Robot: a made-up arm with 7 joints. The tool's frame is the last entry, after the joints.
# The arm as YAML. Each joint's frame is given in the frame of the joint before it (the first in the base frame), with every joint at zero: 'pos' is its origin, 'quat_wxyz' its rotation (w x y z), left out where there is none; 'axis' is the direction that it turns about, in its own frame. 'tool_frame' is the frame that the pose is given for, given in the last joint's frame.
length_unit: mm
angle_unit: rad
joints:
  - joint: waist
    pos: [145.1, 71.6, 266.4]
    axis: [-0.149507, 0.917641, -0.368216]
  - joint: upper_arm
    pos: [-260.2, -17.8, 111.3]
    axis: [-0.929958, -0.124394, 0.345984]
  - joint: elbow
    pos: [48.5, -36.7, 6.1]
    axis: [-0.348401, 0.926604, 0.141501]
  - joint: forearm
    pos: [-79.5, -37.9, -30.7]
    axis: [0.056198, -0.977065, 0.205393]
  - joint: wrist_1
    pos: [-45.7, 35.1, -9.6]
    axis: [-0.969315, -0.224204, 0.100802]
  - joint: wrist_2
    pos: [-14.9, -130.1, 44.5]
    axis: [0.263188, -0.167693, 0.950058]
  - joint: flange
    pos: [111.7, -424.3, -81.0]
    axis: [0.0, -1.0, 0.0]
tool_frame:
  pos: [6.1, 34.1, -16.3]
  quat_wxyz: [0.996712, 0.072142, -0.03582, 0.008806]
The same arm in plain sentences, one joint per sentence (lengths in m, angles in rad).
The arm has seven revolute joints in a row. What follows holds with every joint at zero, and every direction is one of the base frame's. The first joint lies 0.1451 m along +x and 0.0716 m along +y and 0.2664 m along +z from the base frame's origin and turns about the direction (-0.149507, 0.917641, -0.368216). The second joint lies 0.2602 m along -x and 0.0178 m along -y and 0.1113 m along +z from the first joint and turns about the direction (-0.929958, -0.124394, 0.345984). The third joint lies 0.0485 m along +x and 0.0367 m along -y and 0.0061 m along +z from the second joint and turns about the direction (-0.348401, 0.926604, 0.141501). The fourth joint lies 0.0795 m along -x and 0.0379 m along -y and 0.0307 m along -z from the third joint and turns about the direction (0.056198, -0.977065, 0.205393). The fifth joint lies 0.0457 m along -x and 0.0351 m along +y and 0.0096 m along -z from the fourth joint and turns about the direction (-0.969315, -0.224204, 0.100802). The sixth joint lies 0.0149 m along -x and 0.1301 m along -y and 0.0445 m along +z from the fifth joint and turns about the direction (0.263188, -0.167693, 0.950058). The seventh joint lies 0.1117 m along +x and 0.4243 m along -y and 0.0810 m along -z from the sixth joint and turns about -y. The tool frame, which is the frame that the pose is given for, lies 0.0061 m along +x and 0.0341 m along +y and 0.0163 m along -z from the seventh joint; its axes are the base frame's turned by roll 0.1441, pitch -0.0727 and yaw 0.0124 rad (as in URDF: about the fixed x, then y, then z).
